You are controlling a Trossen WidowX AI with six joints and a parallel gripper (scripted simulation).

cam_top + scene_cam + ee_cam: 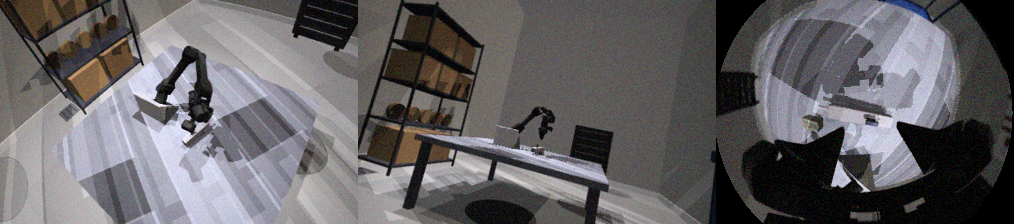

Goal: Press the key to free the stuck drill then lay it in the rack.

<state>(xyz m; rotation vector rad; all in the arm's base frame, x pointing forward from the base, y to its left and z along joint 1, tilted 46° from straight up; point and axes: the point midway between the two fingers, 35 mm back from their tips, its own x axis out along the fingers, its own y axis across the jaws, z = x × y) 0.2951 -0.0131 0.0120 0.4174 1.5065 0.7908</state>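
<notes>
My gripper tip is now 9 cm above the thin orange drill, 7 cm to the right of it and 1 cm past it. From my gripper tip the other things lie so: dark key 8 cm below, 2 cm behind, 1 cm to the right; light grey block 10 cm below, 2 cm to the left, 1 cm behind.
</notes>
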